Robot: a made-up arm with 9 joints. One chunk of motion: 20 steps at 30 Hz.
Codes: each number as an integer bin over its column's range. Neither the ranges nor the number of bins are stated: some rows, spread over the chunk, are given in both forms.
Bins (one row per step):
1: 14 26 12 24 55 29 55 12 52
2: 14 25 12 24 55 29 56 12 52
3: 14 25 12 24 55 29 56 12 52
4: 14 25 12 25 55 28 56 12 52
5: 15 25 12 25 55 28 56 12 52
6: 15 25 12 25 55 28 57 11 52
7: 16 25 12 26 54 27 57 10 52
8: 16 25 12 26 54 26 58 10 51
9: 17 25 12 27 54 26 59 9 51
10: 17 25 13 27 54 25 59 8 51
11: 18 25 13 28 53 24 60 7 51
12: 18 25 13 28 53 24 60 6 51
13: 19 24 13 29 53 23 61 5 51
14: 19 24 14 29 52 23 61 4 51
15: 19 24 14 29 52 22 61 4 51
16: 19 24 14 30 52 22 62 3 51
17: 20 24 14 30 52 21 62 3 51
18: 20 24 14 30 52 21 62 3 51
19: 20 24 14 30 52 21 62 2 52
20: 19 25 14 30 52 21 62 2 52
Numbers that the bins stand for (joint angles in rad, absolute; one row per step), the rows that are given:
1: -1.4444 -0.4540 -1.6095 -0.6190 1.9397 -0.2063 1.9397 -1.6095 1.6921
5: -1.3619 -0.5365 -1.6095 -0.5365 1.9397 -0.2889 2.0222 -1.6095 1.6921
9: -1.1968 -0.5365 -1.6095 -0.3714 1.8571 -0.4540 2.2698 -1.8571 1.6095
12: -1.1143 -0.5365 -1.5270 -0.2889 1.7746 -0.6190 2.3524 -2.1048 1.6095
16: -1.0317 -0.6190 -1.4444 -0.1238 1.6921 -0.7841 2.5175 -2.3524 1.6095
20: -1.0317 -0.5365 -1.4444 -0.1238 1.6921 -0.8667 2.5175 -2.4349 1.6921
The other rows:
2: -1.4444 -0.5365 -1.6095 -0.6190 1.9397 -0.2063 2.0222 -1.6095 1.6921
3: -1.4444 -0.5365 -1.6095 -0.6190 1.9397 -0.2063 2.0222 -1.6095 1.6921
4: -1.4444 -0.5365 -1.6095 -0.5365 1.9397 -0.2889 2.0222 -1.6095 1.6921
6: -1.3619 -0.5365 -1.6095 -0.5365 1.9397 -0.2889 2.1048 -1.6921 1.6921
7: -1.2794 -0.5365 -1.6095 -0.4540 1.8571 -0.3714 2.1048 -1.7746 1.6921
8: -1.2794 -0.5365 -1.6095 -0.4540 1.8571 -0.4540 2.1873 -1.7746 1.6095
10: -1.1968 -0.5365 -1.5270 -0.3714 1.8571 -0.5365 2.2698 -1.9397 1.6095
11: -1.1143 -0.5365 -1.5270 -0.2889 1.7746 -0.6190 2.3524 -2.0222 1.6095
13: -1.0317 -0.6190 -1.5270 -0.2063 1.7746 -0.7016 2.4349 -2.1873 1.6095
14: -1.0317 -0.6190 -1.4444 -0.2063 1.6921 -0.7016 2.4349 -2.2698 1.6095
15: -1.0317 -0.6190 -1.4444 -0.2063 1.6921 -0.7841 2.4349 -2.2698 1.6095
17: -0.9492 -0.6190 -1.4444 -0.1238 1.6921 -0.8667 2.5175 -2.3524 1.6095
18: -0.9492 -0.6190 -1.4444 -0.1238 1.6921 -0.8667 2.5175 -2.3524 1.6095
19: -0.9492 -0.6190 -1.4444 -0.1238 1.6921 -0.8667 2.5175 -2.4349 1.6921

